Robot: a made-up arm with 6 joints.
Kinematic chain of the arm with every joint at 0, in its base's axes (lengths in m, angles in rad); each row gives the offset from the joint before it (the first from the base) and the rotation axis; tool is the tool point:
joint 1: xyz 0 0 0.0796 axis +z
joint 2: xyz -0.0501 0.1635 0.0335 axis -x
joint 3: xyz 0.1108 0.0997 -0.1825 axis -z
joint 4: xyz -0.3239 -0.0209 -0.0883 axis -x
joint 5: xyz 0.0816 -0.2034 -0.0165 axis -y
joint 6: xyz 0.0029 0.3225 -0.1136 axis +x
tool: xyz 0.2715 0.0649 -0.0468
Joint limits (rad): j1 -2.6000..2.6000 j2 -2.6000..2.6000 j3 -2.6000..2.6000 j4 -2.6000..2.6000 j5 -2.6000..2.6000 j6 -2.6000..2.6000
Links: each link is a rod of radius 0.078 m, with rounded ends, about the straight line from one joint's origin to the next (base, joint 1, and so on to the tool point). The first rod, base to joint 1, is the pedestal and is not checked.
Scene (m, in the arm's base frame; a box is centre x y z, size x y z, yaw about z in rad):
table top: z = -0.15
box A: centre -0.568 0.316 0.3 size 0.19 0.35 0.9 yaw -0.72
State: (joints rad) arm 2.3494 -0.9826 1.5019 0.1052 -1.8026 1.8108
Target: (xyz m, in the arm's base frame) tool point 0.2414 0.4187 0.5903
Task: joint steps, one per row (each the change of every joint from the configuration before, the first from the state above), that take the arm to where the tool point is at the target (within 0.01 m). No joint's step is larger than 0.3 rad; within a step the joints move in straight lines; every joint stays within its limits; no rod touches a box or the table.
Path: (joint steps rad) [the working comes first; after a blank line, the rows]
Joints at the target: 1.1402 -2.6000 2.0895 -0.5625 -2.4605 1.4385
Straight joint move there: touches box A.

1: 0.0501 -0.1809 -0.0016 0.1181 -0.1595 -0.2699
2: 0.0501 -0.1808 -0.0016 0.1181 -0.1595 -0.2699
3: 0.0502 -0.1809 -0.0016 0.1181 -0.1594 -0.2699
4: 0.0501 -0.1808 -0.0017 0.1181 -0.1595 -0.2699
5: 0.0501 -0.1809 -0.0016 0.1181 -0.1595 -0.2699
6: -0.2920 -0.1426 0.1192 -0.2516 0.0279 0.1955
7: -0.2919 -0.1426 0.1191 -0.2517 0.0279 0.1954
8: -0.2920 -0.1427 0.1191 -0.2516 0.0279 0.1954
9: -0.2920 -0.1426 0.1192 -0.2517 0.0279 0.1955
10: -0.2919 -0.1426 0.1191 -0.2516 0.0279 0.1954

